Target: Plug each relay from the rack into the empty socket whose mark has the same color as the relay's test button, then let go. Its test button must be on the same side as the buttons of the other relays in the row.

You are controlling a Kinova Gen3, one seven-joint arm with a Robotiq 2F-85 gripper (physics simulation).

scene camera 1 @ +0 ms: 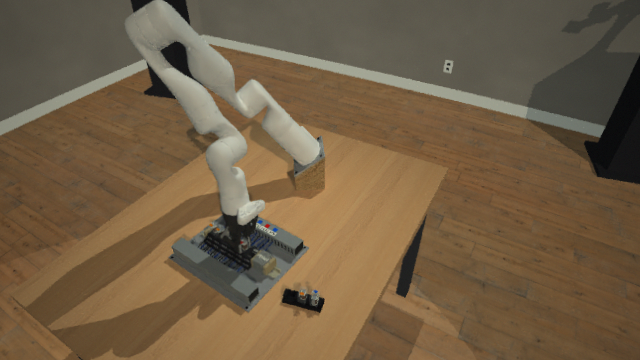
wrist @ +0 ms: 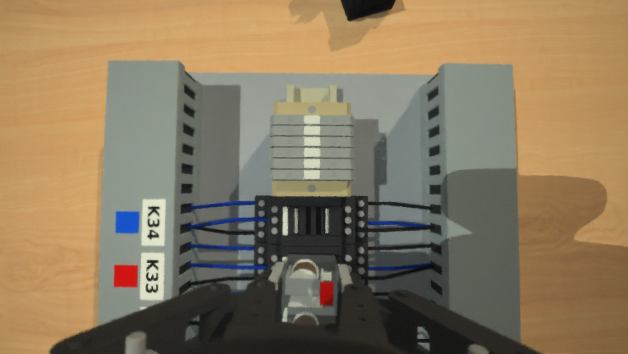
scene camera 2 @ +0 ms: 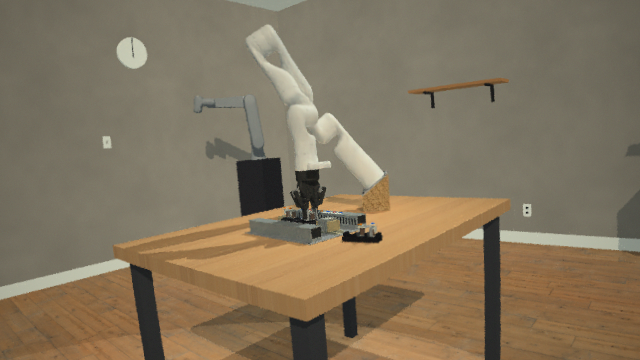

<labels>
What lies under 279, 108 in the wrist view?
A beige block.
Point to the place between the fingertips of my gripper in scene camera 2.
310, 220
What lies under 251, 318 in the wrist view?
My gripper.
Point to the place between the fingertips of my gripper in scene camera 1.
243, 248
</labels>
